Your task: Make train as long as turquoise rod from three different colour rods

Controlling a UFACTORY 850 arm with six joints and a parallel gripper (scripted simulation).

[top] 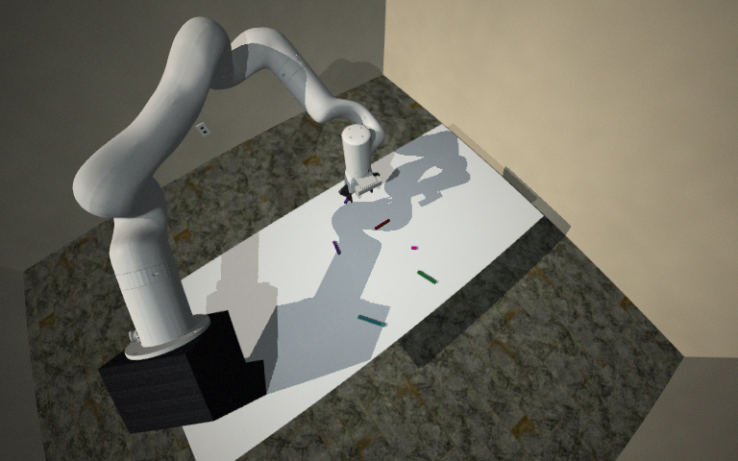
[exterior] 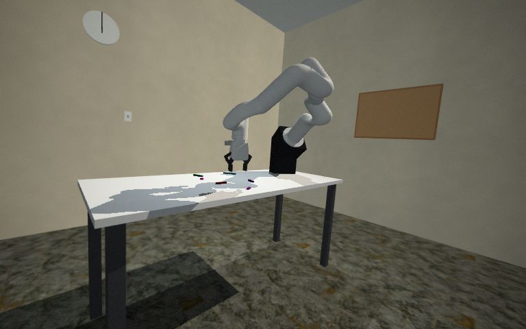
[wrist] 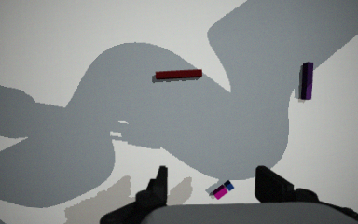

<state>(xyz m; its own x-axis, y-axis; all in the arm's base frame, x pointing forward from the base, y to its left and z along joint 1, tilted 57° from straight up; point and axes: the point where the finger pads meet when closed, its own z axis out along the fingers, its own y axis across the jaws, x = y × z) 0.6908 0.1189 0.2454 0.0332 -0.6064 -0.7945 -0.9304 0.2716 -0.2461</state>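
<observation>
Now: hand 4 cm short of the red rod, 12 cm to the left of it and 10 cm above it. Round my hand: blue rod 5 cm behind, 5 cm to the left, 10 cm below; green rod 8 cm ahead, 40 cm to the right, 10 cm below; purple rod 17 cm behind, 13 cm to the right, 10 cm below.
</observation>
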